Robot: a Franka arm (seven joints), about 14 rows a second.
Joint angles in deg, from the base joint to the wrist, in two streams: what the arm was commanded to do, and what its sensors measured. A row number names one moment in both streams.
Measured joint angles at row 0: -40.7, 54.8, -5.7, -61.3, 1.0, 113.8, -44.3
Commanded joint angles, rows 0 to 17: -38.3, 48.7, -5.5, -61.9, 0.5, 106.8, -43.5; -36.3, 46.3, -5.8, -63.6, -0.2, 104.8, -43.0; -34.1, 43.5, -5.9, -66.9, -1.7, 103.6, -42.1; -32.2, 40.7, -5.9, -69.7, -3.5, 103.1, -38.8; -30.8, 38.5, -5.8, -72.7, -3.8, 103.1, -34.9; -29.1, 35.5, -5.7, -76.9, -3.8, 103.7, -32.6; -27.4, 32.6, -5.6, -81.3, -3.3, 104.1, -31.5; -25.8, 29.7, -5.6, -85.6, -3.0, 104.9, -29.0; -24.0, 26.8, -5.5, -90.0, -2.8, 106.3, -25.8; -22.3, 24.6, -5.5, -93.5, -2.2, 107.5, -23.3; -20.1, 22.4, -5.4, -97.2, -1.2, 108.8, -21.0; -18.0, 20.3, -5.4, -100.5, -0.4, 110.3, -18.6; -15.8, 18.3, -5.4, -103.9, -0.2, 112.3, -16.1; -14.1, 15.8, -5.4, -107.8, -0.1, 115.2, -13.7; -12.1, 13.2, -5.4, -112.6, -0.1, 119.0, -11.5; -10.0, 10.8, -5.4, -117.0, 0.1, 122.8, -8.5; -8.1, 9.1, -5.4, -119.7, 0.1, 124.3, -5.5; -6.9, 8.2, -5.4, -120.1, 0.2, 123.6, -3.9
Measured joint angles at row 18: -9.4, 14.0, -4.6, -113.6, -0.7, 121.5, -7.3
